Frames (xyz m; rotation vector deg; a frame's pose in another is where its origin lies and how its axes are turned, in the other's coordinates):
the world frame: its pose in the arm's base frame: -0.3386 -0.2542 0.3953 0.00 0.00 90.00
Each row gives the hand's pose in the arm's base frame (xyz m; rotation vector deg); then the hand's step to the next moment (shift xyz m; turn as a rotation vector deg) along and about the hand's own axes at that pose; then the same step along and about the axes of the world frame.
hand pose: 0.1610 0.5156 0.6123 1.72 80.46 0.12
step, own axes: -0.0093 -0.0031 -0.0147 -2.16 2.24 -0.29
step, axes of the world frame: -0.0030 0.0161 0.0067 2.20 0.61 2.13
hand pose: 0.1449 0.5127 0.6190 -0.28 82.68 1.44
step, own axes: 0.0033 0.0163 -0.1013 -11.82 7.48 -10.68
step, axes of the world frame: 0.0145 0.1004 -0.0160 7.11 12.25 10.45
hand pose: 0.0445 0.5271 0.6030 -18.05 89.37 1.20
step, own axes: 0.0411 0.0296 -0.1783 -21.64 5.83 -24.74
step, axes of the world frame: -0.0168 0.1797 -0.0422 4.37 25.83 20.69
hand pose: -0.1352 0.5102 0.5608 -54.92 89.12 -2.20
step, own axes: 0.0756 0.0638 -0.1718 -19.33 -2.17 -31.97
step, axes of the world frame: -0.0854 0.1713 -0.0515 -5.71 27.35 24.89
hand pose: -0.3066 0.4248 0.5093 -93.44 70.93 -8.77
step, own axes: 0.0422 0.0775 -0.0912 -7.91 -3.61 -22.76
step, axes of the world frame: -0.0853 0.0864 -0.0369 -8.70 15.47 16.69
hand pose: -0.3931 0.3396 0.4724 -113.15 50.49 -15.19
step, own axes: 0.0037 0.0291 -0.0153 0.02 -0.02 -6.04
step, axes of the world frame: -0.0218 0.0189 -0.0161 -4.03 3.03 3.32
